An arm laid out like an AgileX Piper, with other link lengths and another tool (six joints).
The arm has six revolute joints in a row. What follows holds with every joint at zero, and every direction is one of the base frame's. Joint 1 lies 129.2 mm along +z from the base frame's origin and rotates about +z. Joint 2 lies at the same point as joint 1 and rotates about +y. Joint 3 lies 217.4 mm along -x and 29.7 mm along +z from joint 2 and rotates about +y. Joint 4 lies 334.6 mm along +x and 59 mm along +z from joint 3 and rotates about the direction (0.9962, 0, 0.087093). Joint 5 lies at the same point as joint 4 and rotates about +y. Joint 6 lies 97.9 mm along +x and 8.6 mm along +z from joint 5 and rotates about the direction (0.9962, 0, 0.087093). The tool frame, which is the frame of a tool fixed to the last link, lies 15.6 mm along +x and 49 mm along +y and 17.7 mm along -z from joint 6; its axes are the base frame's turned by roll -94.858, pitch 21.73 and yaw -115.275 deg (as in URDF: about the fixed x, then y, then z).
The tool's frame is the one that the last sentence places.
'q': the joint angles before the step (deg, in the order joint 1, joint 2, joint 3, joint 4, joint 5, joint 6). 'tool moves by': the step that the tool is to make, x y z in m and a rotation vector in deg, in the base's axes. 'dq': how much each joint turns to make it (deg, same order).
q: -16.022, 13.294, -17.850, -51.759, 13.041, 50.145
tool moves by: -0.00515, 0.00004, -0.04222, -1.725, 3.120, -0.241
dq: 0.000, -6.209, 8.491, -1.361, 0.044, -1.197
